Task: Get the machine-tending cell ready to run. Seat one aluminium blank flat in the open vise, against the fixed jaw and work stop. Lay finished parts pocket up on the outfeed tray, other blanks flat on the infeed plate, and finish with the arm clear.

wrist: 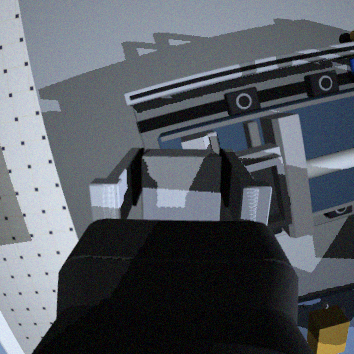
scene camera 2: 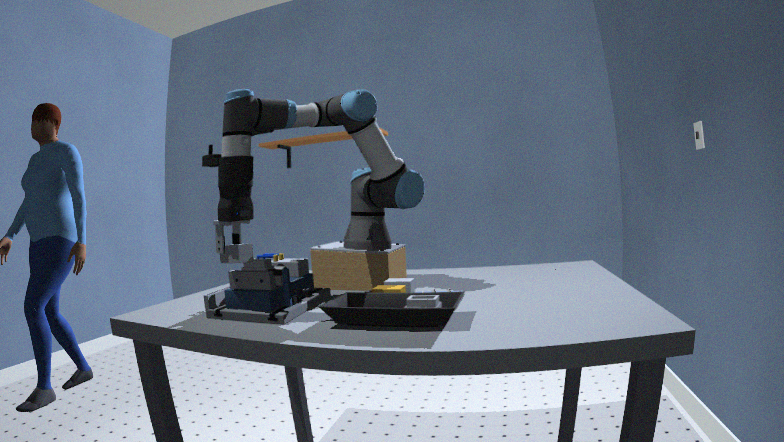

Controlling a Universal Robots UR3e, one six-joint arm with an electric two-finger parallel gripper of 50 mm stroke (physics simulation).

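Frame: origin at the arm's base, x back, y right, z up, level; millimetres.
Seen in the pictures: gripper, fingertip midpoint: [wrist: 180, 165] [scene camera 2: 229, 251]; arm's base at its link origin: [scene camera 2: 367, 247].
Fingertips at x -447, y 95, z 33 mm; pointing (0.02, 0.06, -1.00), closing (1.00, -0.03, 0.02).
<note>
Offsets run from my fingertips to a thing's middle.
My gripper [scene camera 2: 228, 245] [wrist: 180, 165] is shut on a plain grey aluminium block @(dx -1, dy -23, dz -3 mm) [scene camera 2: 240, 253] [wrist: 181, 200], holding it just above the near-left end of the vise in the scene view. The vise @(dx +118, dy -10, dz -88 mm) [scene camera 2: 255, 300] [wrist: 295, 175] has a blue body and grey jaws. In the wrist view a squarish part with a raised rim @(dx +58, dy -29, dz -40 mm) [wrist: 272, 185] lies beside the light jaw, partly hidden by the right finger. A black tray [scene camera 2: 389, 319] stands right of the vise, with a light pocketed part @(dx +94, dy -376, dz -108 mm) [scene camera 2: 422, 300] in it, pocket up. The held block's underside is hidden.
A yellow block @(dx +201, dy -263, dz -111 mm) [scene camera 2: 389, 288] [wrist: 332, 332] and a pale block @(dx +291, dy -249, dz -111 mm) [scene camera 2: 399, 283] show behind the tray's front wall. Grey rails [scene camera 2: 247, 315] [wrist: 185, 86] border the vise. The arm's wooden base box [scene camera 2: 345, 269] stands behind. A person [scene camera 2: 52, 192] is left of the table; an orange shelf [scene camera 2: 318, 138] is on the wall.
</note>
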